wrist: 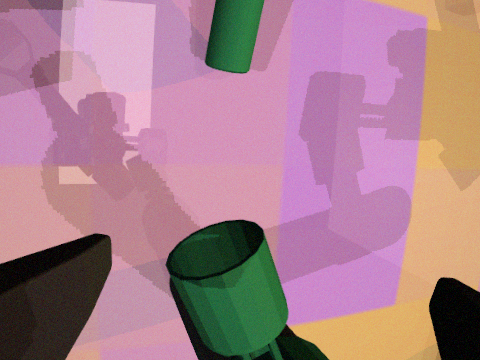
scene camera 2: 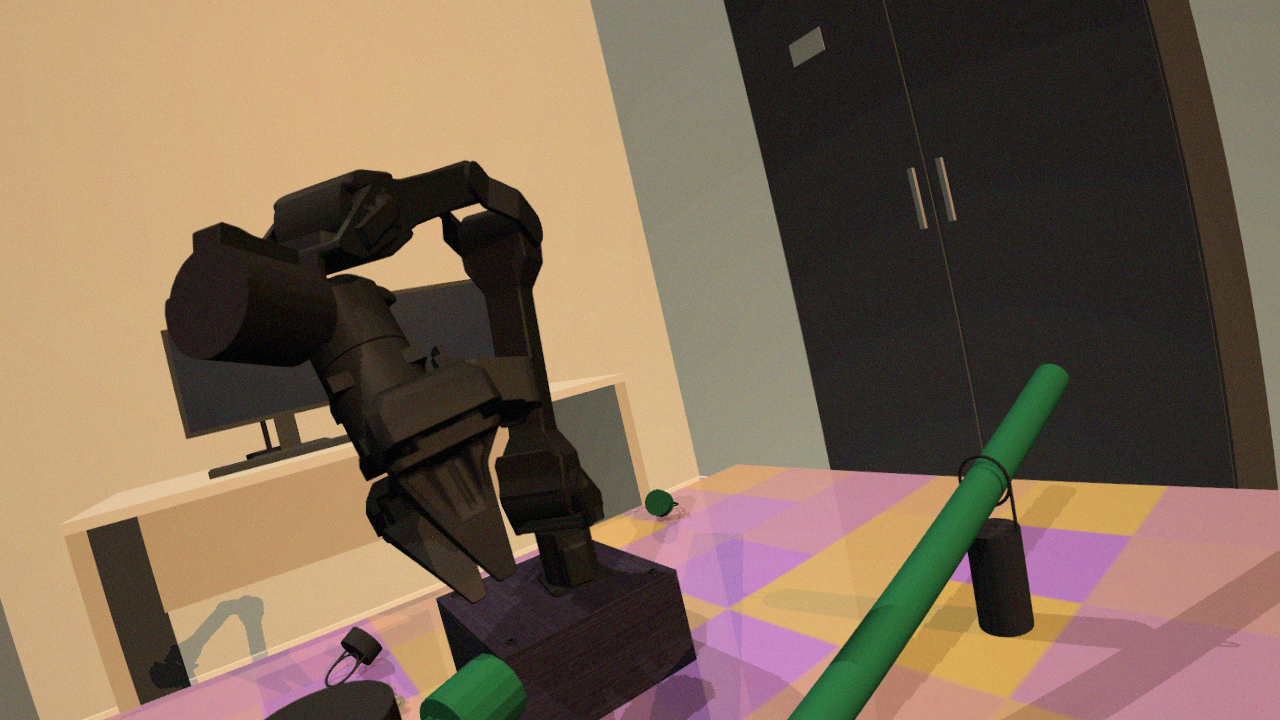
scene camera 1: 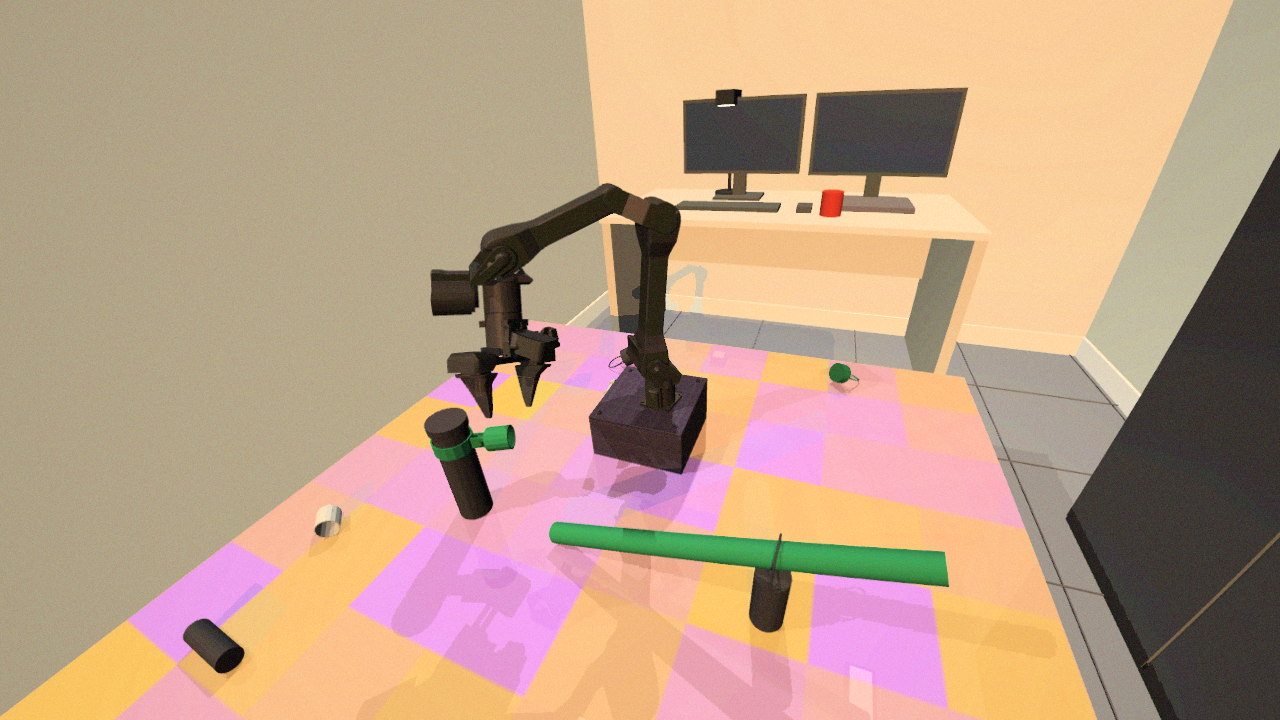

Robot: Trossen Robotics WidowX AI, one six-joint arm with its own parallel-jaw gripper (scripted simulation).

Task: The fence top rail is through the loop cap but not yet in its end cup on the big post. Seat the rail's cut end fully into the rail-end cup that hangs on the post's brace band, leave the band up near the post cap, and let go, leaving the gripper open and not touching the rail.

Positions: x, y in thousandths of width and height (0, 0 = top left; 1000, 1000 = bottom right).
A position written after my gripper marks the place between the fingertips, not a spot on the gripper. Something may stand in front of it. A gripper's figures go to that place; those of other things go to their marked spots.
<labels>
My gripper (scene camera 1: 398, 573) is 73 cm from the lens. A green top rail (scene camera 1: 582, 767) is 60 cm from the lens.
</labels>
